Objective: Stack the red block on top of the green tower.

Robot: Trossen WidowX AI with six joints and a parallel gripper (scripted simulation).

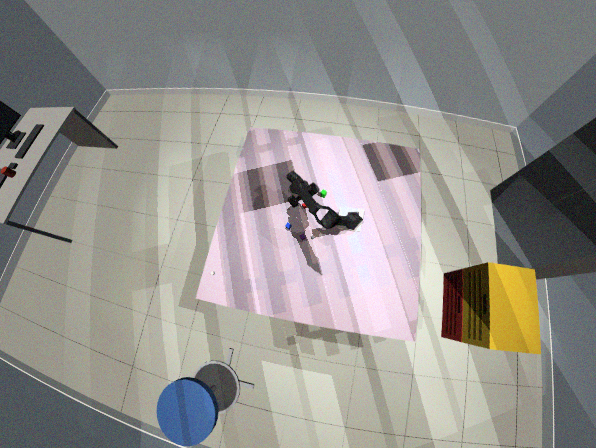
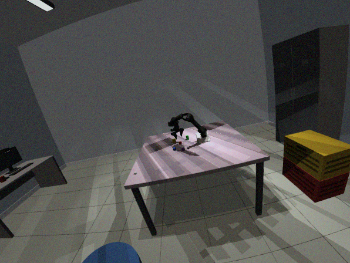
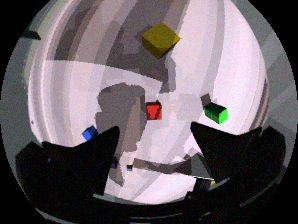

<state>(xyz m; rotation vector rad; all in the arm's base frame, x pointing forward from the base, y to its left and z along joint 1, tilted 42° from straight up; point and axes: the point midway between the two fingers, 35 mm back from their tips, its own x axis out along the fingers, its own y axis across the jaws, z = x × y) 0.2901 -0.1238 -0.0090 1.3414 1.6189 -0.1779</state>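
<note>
The red block is 70 mm below my gripper tip. Round my gripper tip: yellow block: 60 mm ahead, 110 mm to the right, 60 mm below; purple block: 10 mm ahead, 210 mm to the left, 70 mm below; blue block: 100 mm ahead, 140 mm to the left, 70 mm below.
</note>
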